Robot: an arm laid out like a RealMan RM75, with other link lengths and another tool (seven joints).
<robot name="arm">
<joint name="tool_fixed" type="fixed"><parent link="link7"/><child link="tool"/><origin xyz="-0.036 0.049 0.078" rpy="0.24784 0 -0.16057"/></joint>
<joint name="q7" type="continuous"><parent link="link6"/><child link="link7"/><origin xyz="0 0 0.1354"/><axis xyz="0 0 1"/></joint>
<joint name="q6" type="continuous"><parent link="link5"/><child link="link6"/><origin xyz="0 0 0"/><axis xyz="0 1 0"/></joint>
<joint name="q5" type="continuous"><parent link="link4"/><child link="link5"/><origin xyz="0 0 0.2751"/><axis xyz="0 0 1"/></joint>
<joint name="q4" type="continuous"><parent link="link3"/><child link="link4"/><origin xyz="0 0 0"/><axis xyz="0 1 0"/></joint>
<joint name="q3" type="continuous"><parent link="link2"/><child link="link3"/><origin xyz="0 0 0.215"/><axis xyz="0 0 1"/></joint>
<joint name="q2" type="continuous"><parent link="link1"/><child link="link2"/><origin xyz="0 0 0"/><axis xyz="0 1 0"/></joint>
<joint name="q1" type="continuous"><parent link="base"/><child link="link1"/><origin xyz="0 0 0.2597"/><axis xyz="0 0 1"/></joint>
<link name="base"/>
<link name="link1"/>
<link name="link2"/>
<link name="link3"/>
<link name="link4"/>
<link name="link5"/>
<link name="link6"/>
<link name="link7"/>
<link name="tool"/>
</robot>
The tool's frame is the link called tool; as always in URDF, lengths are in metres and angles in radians. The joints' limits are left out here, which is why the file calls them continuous.
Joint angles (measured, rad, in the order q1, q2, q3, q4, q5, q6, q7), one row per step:
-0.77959 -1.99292 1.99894 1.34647 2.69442 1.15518 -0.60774
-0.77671 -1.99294 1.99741 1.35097 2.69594 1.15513 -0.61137
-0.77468 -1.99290 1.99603 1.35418 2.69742 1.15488 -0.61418
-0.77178 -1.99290 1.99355 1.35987 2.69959 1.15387 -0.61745
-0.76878 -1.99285 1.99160 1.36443 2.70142 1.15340 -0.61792
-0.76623 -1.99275 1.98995 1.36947 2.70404 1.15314 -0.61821
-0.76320 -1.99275 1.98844 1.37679 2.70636 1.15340 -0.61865
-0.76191 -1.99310 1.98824 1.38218 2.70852 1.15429 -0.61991
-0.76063 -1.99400 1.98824 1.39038 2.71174 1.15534 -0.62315
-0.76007 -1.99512 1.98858 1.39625 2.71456 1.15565 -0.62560
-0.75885 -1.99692 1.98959 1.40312 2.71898 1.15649 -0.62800
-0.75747 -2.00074 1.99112 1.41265 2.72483 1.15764 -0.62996
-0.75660 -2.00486 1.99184 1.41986 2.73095 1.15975 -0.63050
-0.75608 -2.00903 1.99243 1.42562 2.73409 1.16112 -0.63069
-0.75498 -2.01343 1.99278 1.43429 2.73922 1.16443 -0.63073
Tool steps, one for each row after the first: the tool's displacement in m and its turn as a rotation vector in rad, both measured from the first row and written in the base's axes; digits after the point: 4 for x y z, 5 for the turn. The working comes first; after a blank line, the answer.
Tool pose at each row, in the base's axes (x y z in m, rotation vector in rad; the steps are taken from these numbers as rounded here):
-0.0854 0.4622 -0.0833 -1.71270 2.45810 0.73107
-0.0851 0.4621 -0.0826 -1.71383 2.45145 0.73057
-0.0848 0.4622 -0.0819 -1.71433 2.44616 0.73075
-0.0837 0.4624 -0.0808 -1.71260 2.43889 0.72995
-0.0832 0.4626 -0.0799 -1.71049 2.43528 0.72961
-0.0823 0.4628 -0.0789 -1.70657 2.43289 0.73008
-0.0808 0.4627 -0.0779 -1.70154 2.43072 0.72878
-0.0793 0.4624 -0.0774 -1.69753 2.43010 0.72803
-0.0768 0.4618 -0.0769 -1.69143 2.42832 0.72608
-0.0746 0.4614 -0.0767 -1.68589 2.42752 0.72433
-0.0723 0.4606 -0.0767 -1.67929 2.42787 0.72319
-0.0686 0.4594 -0.0771 -1.66900 2.43014 0.71914
-0.0656 0.4583 -0.0775 -1.66043 2.43323 0.71704
-0.0628 0.4571 -0.0783 -1.65438 2.43556 0.71164
-0.0594 0.4556 -0.0787 -1.64612 2.43880 0.70756

0.0003 -0.0001 0.0007 0.00335 -0.00422 0.00186
0.0006 0.0000 0.0014 0.00637 -0.00738 0.00313
0.0017 0.0002 0.0025 0.01089 -0.01296 0.00324
0.0022 0.0004 0.0034 0.01357 -0.01606 0.00250
0.0031 0.0006 0.0044 0.01642 -0.01843 0.00042
0.0046 0.0005 0.0054 0.01882 -0.02195 -0.00256
0.0061 0.0002 0.0059 0.02019 -0.02388 -0.00511
0.0086 -0.0004 0.0064 0.02244 -0.02780 -0.00891
0.0108 -0.0008 0.0066 0.02400 -0.03082 -0.01251
0.0131 -0.0016 0.0066 0.02546 -0.03304 -0.01696
0.0168 -0.0028 0.0062 0.02581 -0.03664 -0.02440
0.0198 -0.0039 0.0058 0.02587 -0.03814 -0.03071
0.0226 -0.0051 0.0050 0.02426 -0.04124 -0.03549
0.0260 -0.0066 0.0046 0.02331 -0.04361 -0.04178

